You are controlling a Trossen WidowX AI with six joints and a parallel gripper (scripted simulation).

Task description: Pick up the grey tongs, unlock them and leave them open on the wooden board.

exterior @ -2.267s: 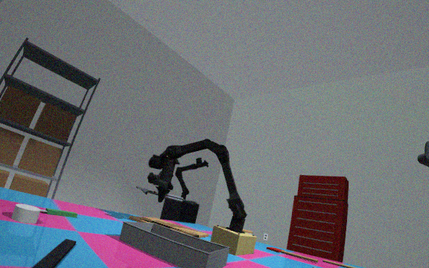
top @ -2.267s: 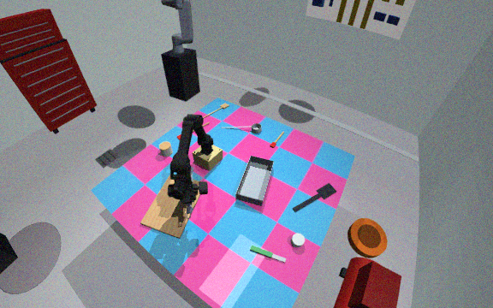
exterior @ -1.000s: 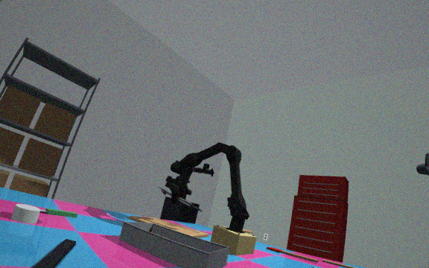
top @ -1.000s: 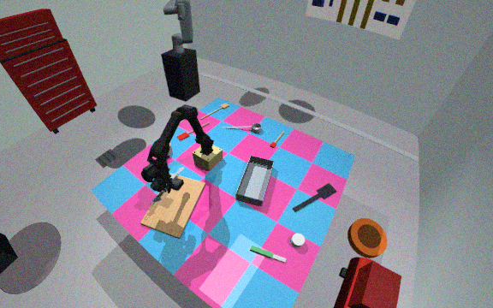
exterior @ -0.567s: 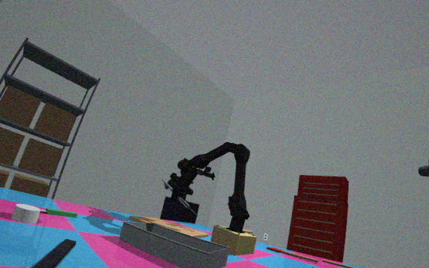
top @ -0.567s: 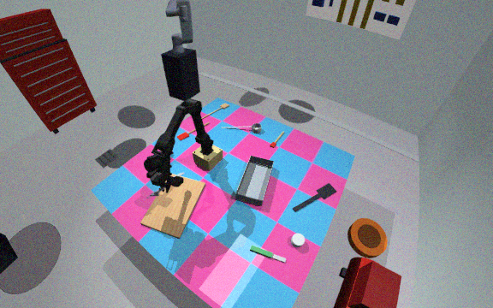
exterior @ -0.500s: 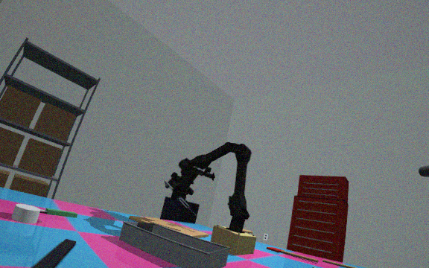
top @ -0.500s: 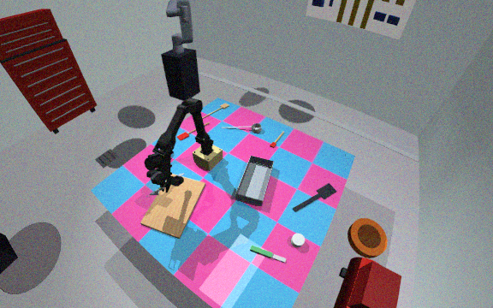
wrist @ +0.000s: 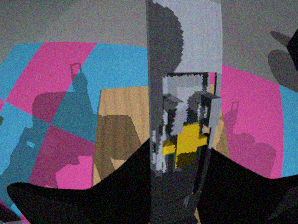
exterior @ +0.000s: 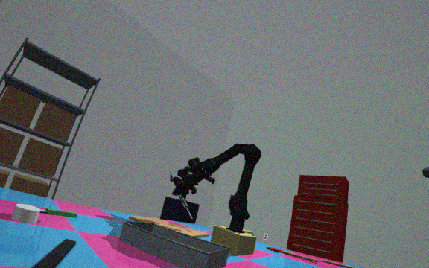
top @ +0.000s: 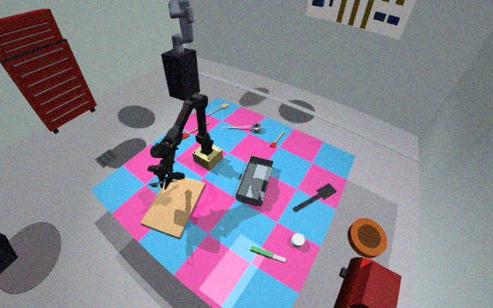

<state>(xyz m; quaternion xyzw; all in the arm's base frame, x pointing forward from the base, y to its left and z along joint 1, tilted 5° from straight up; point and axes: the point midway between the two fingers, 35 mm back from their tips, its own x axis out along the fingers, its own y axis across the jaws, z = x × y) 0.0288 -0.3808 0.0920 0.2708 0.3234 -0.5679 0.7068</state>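
Now: gripper tip 10 mm to the right of the yellow lock piece and 40 mm below it. The rest, counted from my gripper tip: roasting tin (320 mm ahead, 390 mm to the left, 150 mm below); wooden board (30 mm to the left, 170 mm below); tan cylinder (320 mm behind, 300 mm to the left, 140 mm below).
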